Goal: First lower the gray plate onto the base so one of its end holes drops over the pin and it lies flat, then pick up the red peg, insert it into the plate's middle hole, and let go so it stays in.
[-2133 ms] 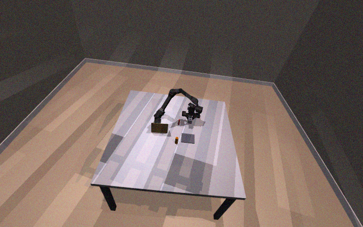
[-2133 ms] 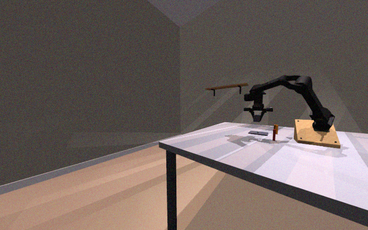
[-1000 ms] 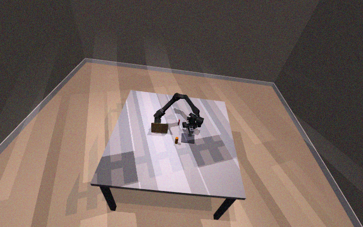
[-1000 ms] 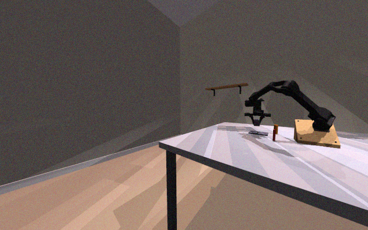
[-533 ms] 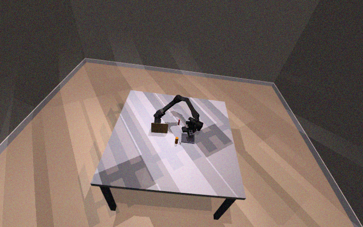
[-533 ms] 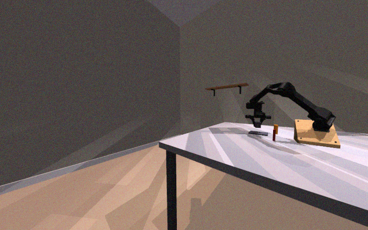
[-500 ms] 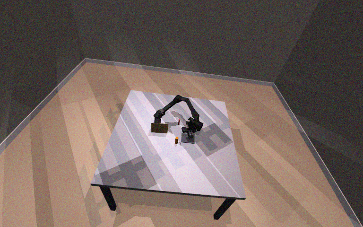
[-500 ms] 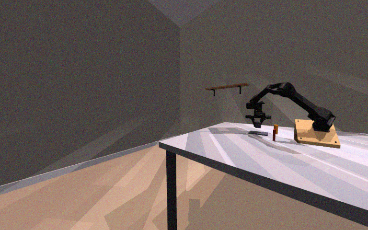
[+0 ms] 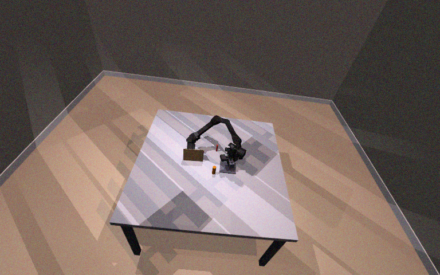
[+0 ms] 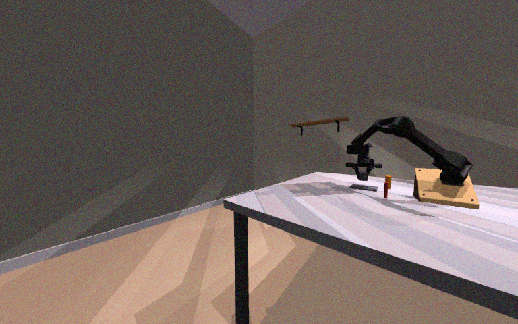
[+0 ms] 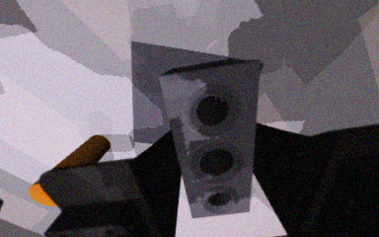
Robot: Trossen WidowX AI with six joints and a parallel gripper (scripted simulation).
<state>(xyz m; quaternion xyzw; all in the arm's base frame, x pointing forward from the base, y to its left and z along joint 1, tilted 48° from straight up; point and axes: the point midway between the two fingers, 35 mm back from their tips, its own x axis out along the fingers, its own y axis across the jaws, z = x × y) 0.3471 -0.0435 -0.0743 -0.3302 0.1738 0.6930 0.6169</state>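
Right now the gray base is 10 mm behind my gripper tip, 10 mm to the left of it and 50 mm below it. Round my gripper tip: orange cylinder 130 mm behind, 70 mm to the right, 20 mm below; red peg 110 mm behind, 190 mm to the left, 20 mm below; gray plate 30 mm above.
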